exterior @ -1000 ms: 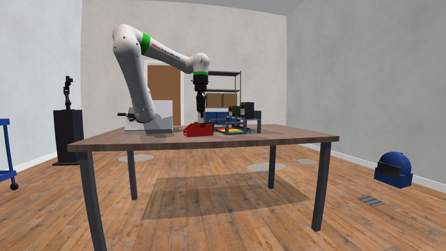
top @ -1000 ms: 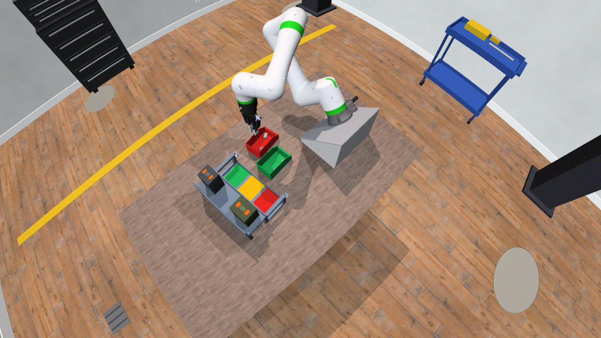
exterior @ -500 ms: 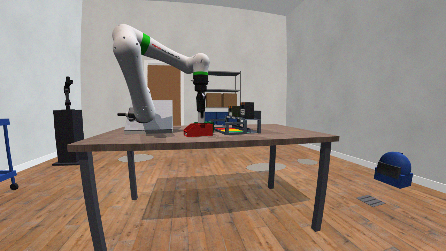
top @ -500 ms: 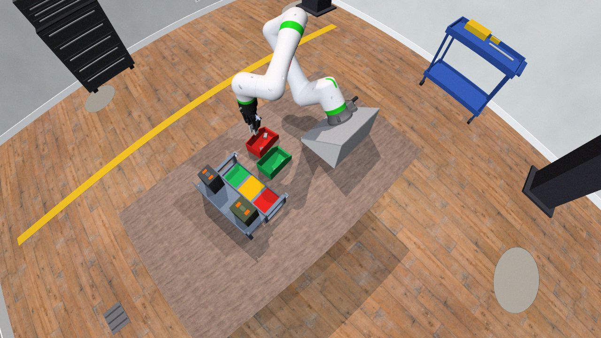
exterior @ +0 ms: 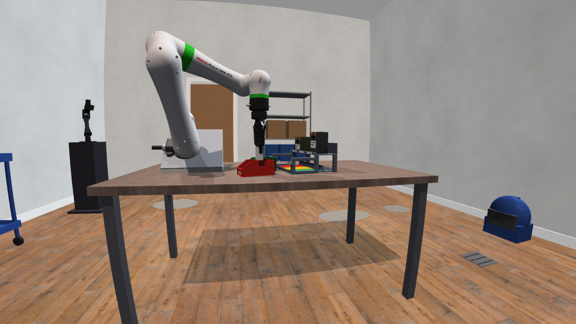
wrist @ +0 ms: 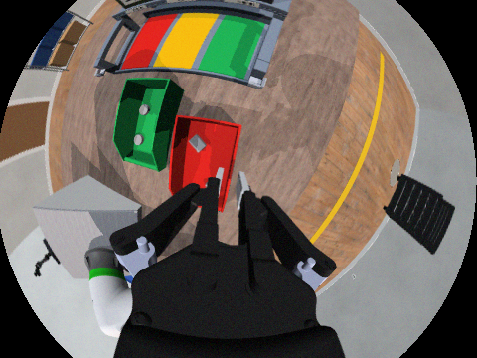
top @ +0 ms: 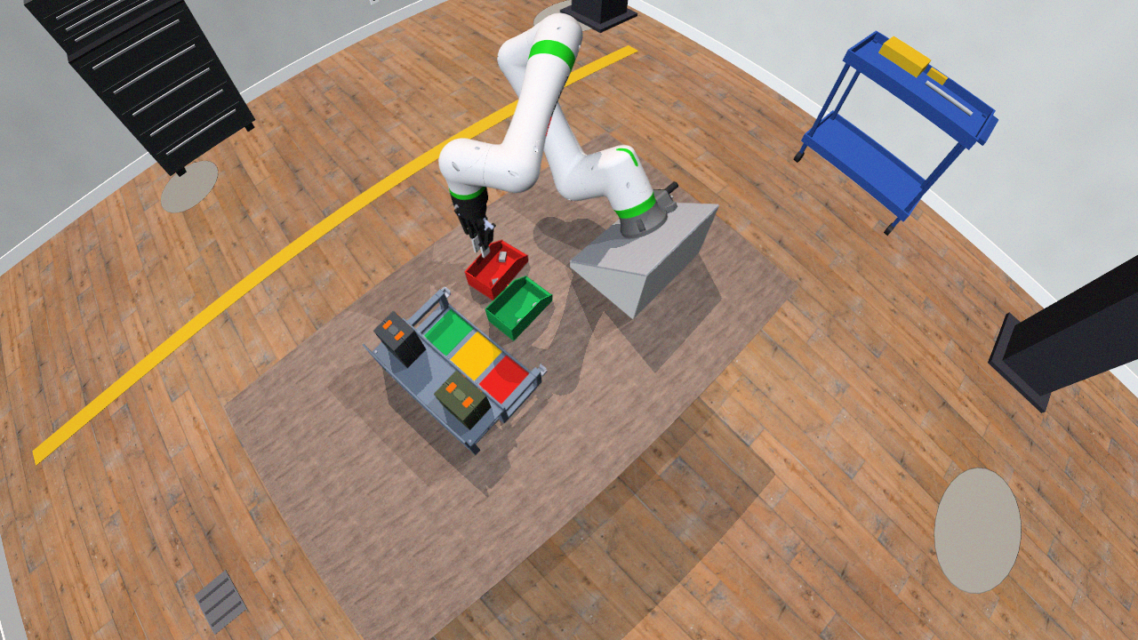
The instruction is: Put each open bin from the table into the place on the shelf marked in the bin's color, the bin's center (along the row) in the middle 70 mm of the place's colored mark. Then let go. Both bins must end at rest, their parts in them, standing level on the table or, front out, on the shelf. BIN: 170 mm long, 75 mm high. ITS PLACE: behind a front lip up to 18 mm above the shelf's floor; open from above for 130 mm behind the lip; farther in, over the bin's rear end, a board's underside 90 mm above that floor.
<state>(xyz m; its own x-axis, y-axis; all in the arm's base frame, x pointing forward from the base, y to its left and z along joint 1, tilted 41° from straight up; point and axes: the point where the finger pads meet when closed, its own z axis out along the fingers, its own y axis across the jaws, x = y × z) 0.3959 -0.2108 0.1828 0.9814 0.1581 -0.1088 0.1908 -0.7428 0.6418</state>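
My gripper is now 10 mm past the red bin, 50 mm to the right of it and 80 mm above it. The rest, counted from my hand: green bin (30 mm ahead, 190 mm to the left, 80 mm below).
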